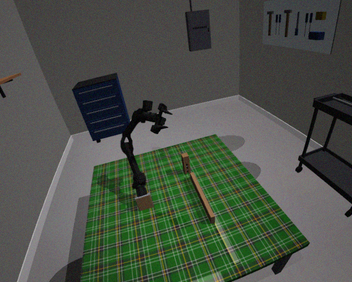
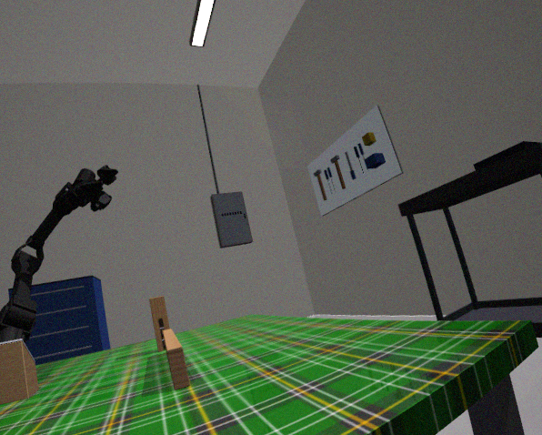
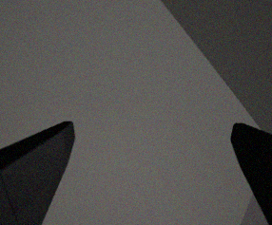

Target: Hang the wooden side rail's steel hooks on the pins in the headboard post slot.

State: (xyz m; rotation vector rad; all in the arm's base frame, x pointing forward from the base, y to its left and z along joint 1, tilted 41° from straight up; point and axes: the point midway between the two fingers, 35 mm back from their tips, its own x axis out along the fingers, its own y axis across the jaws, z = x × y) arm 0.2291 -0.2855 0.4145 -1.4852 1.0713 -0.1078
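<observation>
Now: gripper tip 120 mm short of the headboard post, 130 mm to the right of it and 490 mm above it.
</observation>
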